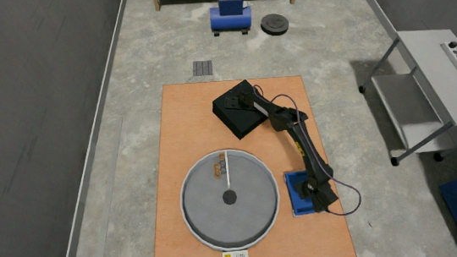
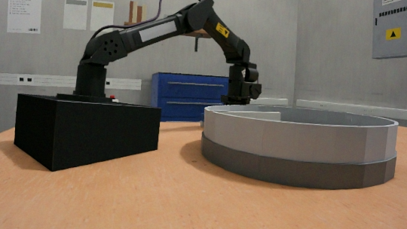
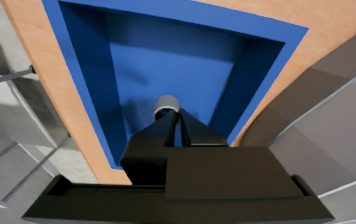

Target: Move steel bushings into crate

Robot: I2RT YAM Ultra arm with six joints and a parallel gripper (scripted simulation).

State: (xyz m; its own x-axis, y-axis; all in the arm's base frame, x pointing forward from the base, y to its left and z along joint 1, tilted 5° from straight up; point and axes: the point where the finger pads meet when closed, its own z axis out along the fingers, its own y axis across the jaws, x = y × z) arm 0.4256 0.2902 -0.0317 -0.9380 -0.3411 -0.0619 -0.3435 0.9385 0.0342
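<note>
My hand is 1 cm to the right of the blue crate and 1 cm above it. The rest, counted from my hand: grey turntable (4 cm ahead, 33 cm to the right, 2 cm above).
</note>
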